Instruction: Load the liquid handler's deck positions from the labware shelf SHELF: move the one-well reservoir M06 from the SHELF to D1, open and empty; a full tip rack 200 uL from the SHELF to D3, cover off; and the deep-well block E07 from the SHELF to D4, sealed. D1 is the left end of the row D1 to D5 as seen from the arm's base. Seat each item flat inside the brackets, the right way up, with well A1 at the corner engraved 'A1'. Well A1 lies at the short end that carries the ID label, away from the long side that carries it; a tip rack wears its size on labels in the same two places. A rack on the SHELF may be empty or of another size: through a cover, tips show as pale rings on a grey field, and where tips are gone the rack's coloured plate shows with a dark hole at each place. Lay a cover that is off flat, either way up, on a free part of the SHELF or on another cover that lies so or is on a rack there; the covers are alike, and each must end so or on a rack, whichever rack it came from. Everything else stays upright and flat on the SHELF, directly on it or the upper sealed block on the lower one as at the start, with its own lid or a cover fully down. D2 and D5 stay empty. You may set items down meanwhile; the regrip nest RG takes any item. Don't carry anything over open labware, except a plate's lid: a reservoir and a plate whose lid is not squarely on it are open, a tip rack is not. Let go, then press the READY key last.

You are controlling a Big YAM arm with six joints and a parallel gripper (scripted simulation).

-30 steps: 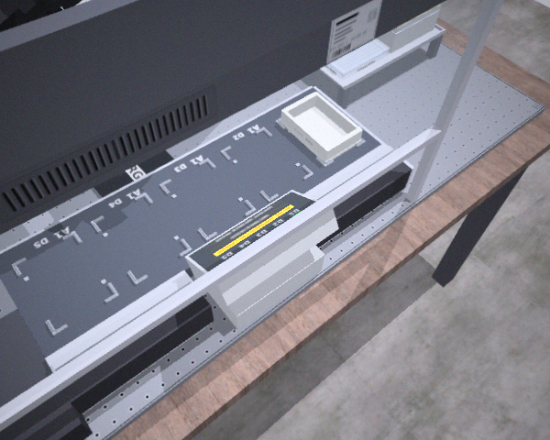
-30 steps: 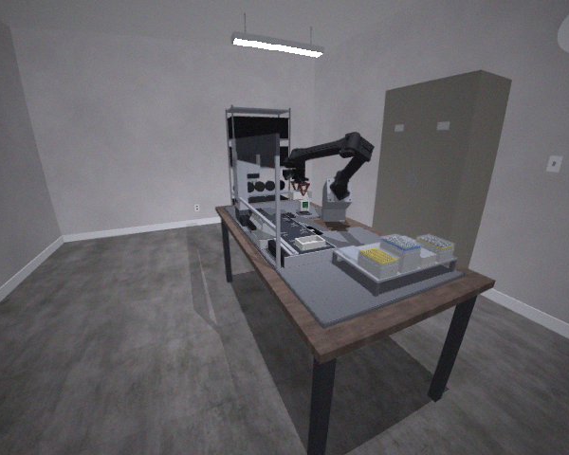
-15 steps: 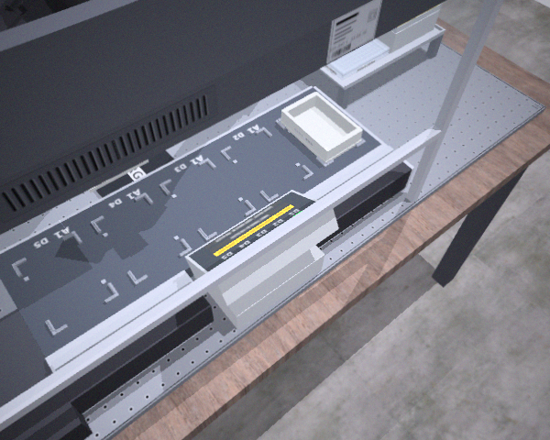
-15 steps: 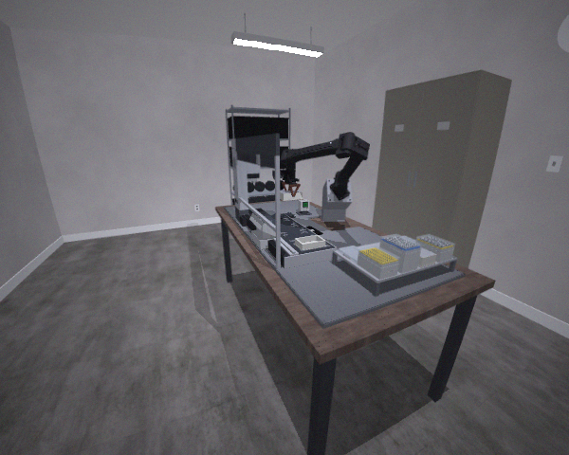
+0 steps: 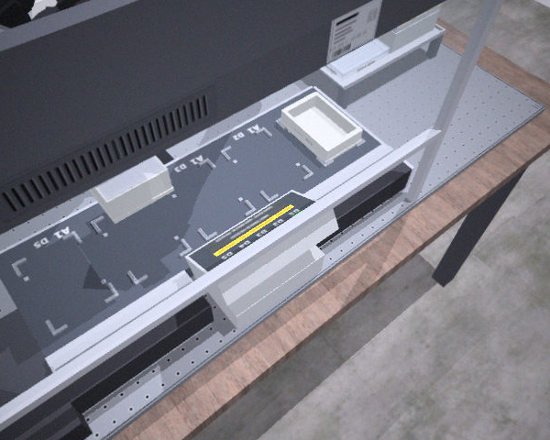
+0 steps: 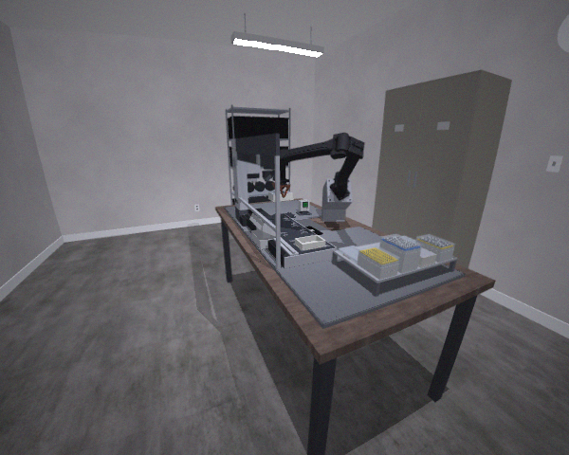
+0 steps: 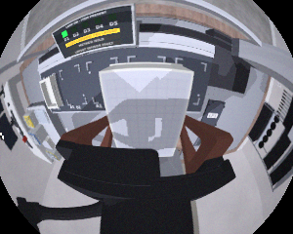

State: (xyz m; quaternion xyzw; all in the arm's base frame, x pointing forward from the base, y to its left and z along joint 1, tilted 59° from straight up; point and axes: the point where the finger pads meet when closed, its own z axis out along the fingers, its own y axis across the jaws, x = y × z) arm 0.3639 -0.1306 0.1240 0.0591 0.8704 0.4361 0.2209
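Now: hand 10 mm above the sealed deep-well block. Round my hand: white one-well reservoir (30 mm behind, 370 mm to the left, 170 mm below); then green ready key (290 mm behind, 310 mm to the right, 150 mm below); then dark gantry (180 mm ahead, 100 mm to the left, 280 mm above).
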